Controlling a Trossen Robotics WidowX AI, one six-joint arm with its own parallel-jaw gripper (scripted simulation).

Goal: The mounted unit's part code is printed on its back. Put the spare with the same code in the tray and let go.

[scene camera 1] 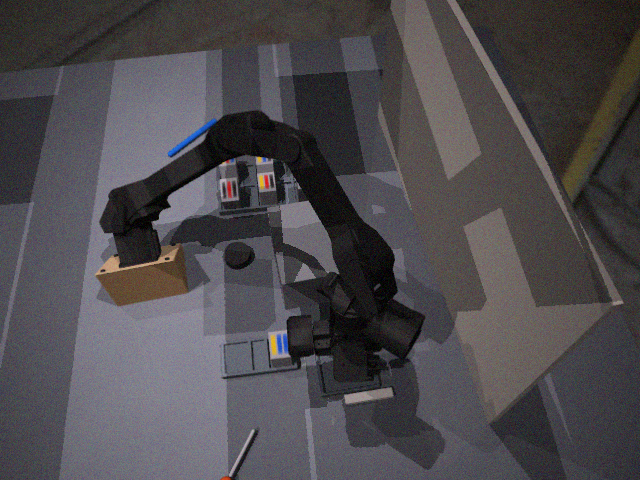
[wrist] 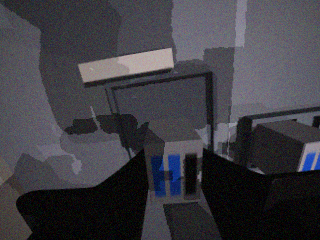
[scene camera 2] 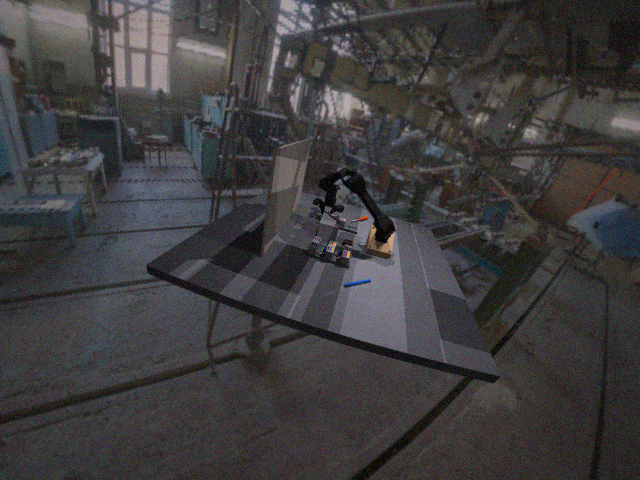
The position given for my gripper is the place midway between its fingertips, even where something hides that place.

Note:
My gripper (scene camera 1: 345,351) holds a grey spare block. I also see a tray (wrist: 192,94), a flat holder (scene camera 1: 247,357) and a tall panel (scene camera 1: 523,285).
My gripper is seen too in the wrist view (wrist: 169,148). The tall panel shows as well in scene camera 2 (scene camera 2: 289,162).

